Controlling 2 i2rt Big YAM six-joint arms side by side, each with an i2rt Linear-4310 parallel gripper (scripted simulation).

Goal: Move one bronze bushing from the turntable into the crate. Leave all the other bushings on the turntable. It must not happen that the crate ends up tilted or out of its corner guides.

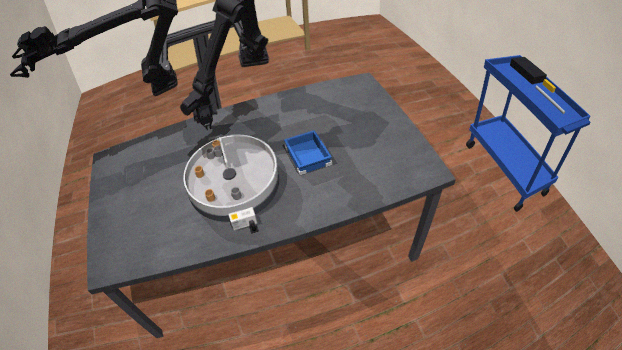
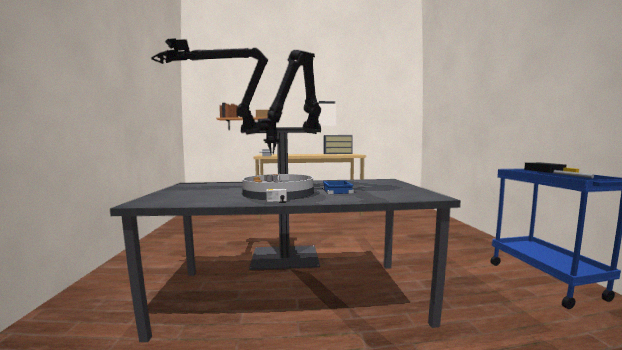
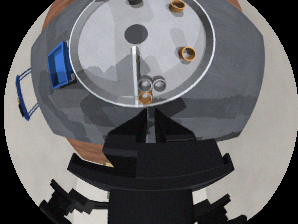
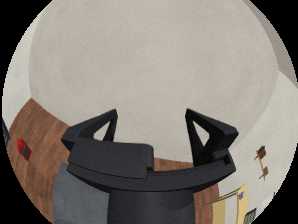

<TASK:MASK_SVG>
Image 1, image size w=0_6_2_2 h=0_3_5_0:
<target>blue crate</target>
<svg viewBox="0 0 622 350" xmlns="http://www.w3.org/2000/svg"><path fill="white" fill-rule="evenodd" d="M315 130L284 140L288 152L300 172L306 170L307 173L325 167L325 163L331 162L332 157Z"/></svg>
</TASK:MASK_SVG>
